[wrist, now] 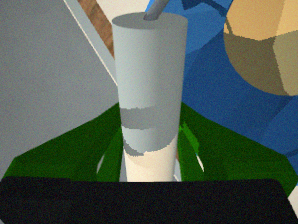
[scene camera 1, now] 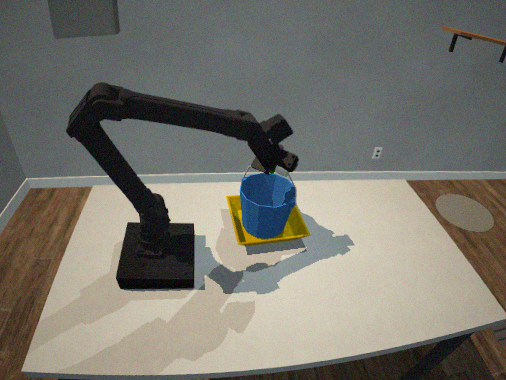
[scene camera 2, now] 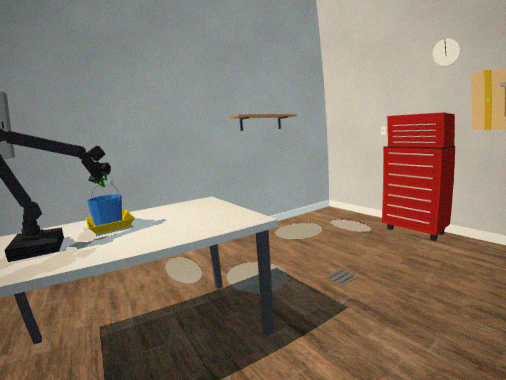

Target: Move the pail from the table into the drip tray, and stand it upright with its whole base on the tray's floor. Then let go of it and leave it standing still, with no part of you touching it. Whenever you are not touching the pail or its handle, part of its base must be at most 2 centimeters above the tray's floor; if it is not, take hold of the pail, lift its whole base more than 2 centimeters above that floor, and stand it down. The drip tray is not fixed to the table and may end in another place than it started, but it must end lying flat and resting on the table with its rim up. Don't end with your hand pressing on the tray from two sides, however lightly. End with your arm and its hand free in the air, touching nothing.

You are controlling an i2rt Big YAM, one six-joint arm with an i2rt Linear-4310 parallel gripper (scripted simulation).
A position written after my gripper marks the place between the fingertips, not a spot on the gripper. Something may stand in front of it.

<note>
In view: my gripper (wrist: 150,111), a blue pail (scene camera 1: 266,200) and a yellow drip tray (scene camera 1: 295,225).
The blue pail shows as well in scene camera 2 (scene camera 2: 103,211).
</note>
